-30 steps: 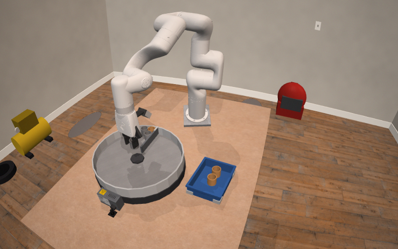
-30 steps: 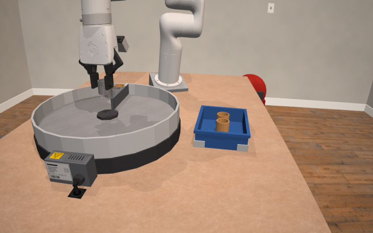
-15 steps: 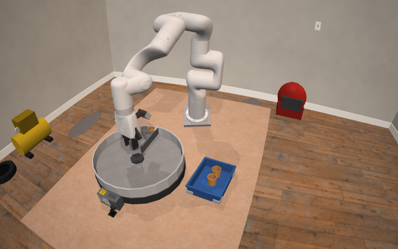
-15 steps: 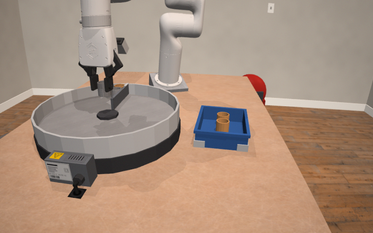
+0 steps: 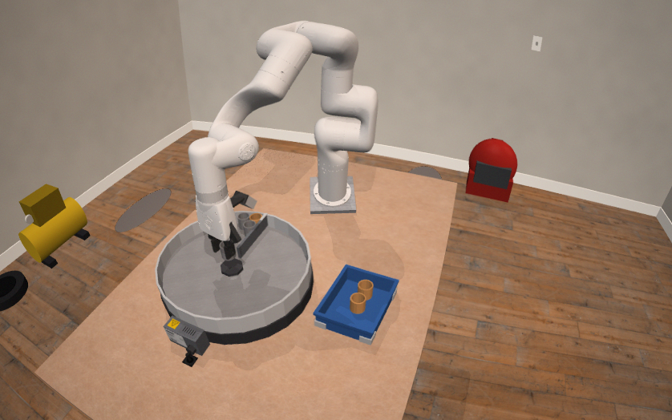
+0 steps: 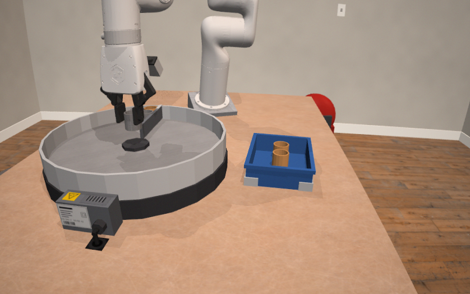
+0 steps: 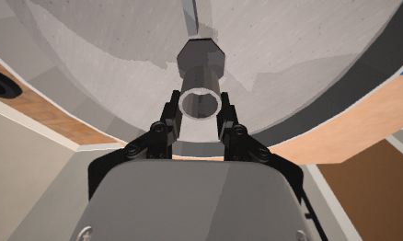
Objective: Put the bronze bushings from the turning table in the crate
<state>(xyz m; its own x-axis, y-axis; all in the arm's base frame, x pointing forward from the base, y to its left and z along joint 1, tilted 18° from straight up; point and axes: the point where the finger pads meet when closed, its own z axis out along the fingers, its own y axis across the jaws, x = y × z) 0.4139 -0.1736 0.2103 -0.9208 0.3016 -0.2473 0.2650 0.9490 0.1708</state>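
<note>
Now: hand 1 cm past the turning table and 8 cm above it. The rest, counted from my hand: blue crate: 1 cm behind, 34 cm to the left, 11 cm below.
</note>
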